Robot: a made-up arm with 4 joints.
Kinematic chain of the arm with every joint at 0, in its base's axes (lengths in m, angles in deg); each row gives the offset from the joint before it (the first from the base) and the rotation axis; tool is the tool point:
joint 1: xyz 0 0 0.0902 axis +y
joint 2: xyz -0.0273 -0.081 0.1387 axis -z
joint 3: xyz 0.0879 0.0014 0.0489 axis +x
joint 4: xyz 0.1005 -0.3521 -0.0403 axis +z
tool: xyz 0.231 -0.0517 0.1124
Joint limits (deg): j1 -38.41..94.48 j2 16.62..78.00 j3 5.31..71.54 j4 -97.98..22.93
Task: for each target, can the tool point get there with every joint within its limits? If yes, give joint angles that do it. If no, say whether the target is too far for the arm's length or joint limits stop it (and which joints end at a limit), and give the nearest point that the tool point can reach.
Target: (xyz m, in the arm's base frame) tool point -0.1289 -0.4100 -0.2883
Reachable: yes | joints -27.69 67.41 58.32 -73.88
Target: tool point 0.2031 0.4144 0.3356
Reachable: no: joint limits stop it (at a limit: joint 1, joint 2, joint 4) | nearest point 0.2120 -0.3037 0.6446 | short by 0.782 m
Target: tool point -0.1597 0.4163 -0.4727
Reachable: no: joint limits stop it (at a limit: joint 2, joint 3, joint 4) | nearest point -0.1136 -0.2355 -0.3102 | short by 0.673 m
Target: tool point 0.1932 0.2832 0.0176
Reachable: no: joint limits stop it (at a limit: joint 1, joint 2, joint 3, joint 4) | nearest point 0.0125 -0.2355 -0.3258 | short by 0.648 m
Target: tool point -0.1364 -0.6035 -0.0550
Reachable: yes | joints 12.20 39.48 45.55 -56.18
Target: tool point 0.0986 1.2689 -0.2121
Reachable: no: too far | nearest point 0.0125 -0.2355 -0.3258 | short by 1.511 m
